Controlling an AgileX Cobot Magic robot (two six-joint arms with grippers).
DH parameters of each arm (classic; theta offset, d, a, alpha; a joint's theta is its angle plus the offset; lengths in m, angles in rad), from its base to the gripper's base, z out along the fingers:
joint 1: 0 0.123 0 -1.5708
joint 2: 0.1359 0 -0.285 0
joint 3: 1.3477 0 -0.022 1.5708
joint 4: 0 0.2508 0 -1.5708
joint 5: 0 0 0.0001 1.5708
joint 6: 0 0.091 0 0
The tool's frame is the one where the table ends.
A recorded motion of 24 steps. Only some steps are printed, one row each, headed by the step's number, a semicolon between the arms.
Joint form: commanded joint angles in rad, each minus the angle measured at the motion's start. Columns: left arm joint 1, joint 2, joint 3, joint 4, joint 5, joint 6; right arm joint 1, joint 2, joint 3, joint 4, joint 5, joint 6.
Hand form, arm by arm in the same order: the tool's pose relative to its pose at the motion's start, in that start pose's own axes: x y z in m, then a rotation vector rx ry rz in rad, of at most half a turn. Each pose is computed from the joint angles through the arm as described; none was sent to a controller.
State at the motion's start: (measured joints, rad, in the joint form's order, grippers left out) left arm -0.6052 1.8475 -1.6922 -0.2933 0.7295 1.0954; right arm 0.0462 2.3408 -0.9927 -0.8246 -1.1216 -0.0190
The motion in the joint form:
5: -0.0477 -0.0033 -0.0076 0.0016 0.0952 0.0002; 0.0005 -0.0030 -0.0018 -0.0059 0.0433 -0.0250
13: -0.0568 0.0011 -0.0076 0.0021 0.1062 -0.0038; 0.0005 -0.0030 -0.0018 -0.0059 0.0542 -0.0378
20: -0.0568 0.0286 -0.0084 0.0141 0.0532 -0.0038; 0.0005 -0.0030 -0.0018 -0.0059 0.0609 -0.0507
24: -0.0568 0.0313 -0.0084 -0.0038 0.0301 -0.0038; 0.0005 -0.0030 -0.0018 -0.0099 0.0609 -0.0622
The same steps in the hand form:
5: -0.0127 -0.0196 -0.0002 0.1020 0.0170 0.0377; 0.0025 -0.0001 0.0002 -0.0054 0.0398 -0.0309
13: -0.0142 -0.0234 0.0020 0.1197 0.0217 0.0399; 0.0035 -0.0001 0.0001 -0.0060 0.0507 -0.0438
20: -0.0115 -0.0210 0.0143 0.0891 0.0205 0.0431; 0.0041 -0.0001 0.0001 -0.0066 0.0573 -0.0567
24: -0.0131 -0.0200 0.0156 0.0766 0.0008 0.0289; 0.0041 0.0002 0.0001 -0.0105 0.0571 -0.0700

